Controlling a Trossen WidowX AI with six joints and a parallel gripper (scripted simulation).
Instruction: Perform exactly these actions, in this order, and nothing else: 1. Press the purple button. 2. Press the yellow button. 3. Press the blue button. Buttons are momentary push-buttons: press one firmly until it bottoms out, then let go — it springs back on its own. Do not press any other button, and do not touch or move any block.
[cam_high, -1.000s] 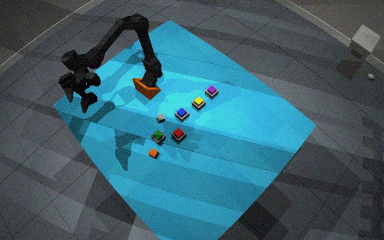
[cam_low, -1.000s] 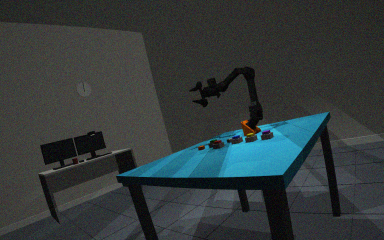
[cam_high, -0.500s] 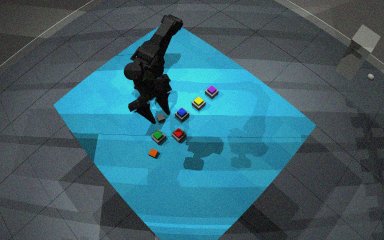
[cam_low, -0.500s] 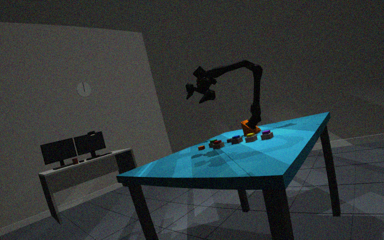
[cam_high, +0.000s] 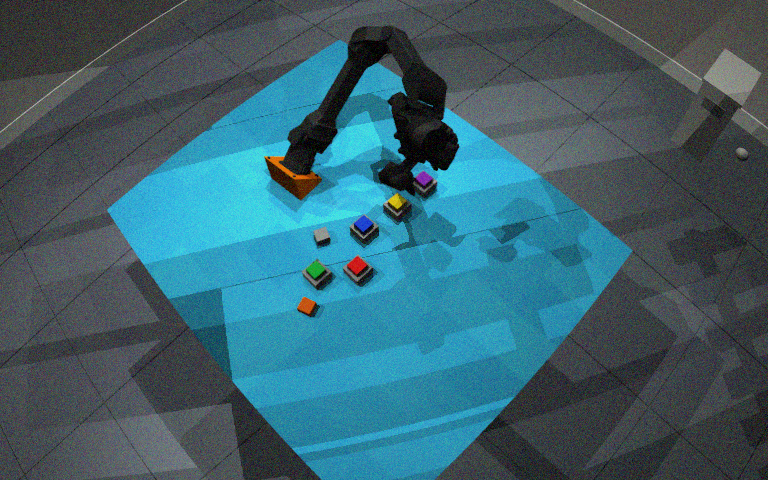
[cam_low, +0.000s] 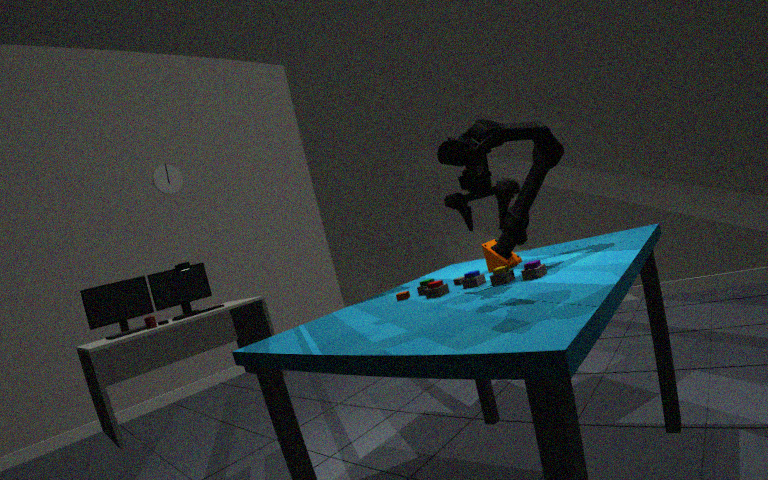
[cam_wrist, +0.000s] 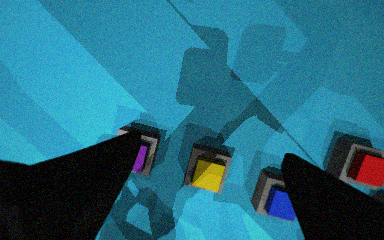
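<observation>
Right now my gripper tip is 12 cm above the purple button, 8 cm to the right of it and 5 cm past it. Round my gripper tip: yellow button: 12 cm below, 6 cm behind, 2 cm to the right; blue button: 12 cm below, 11 cm to the right, 9 cm behind; red button: 20 cm to the right, 12 cm below, 3 cm behind.
</observation>
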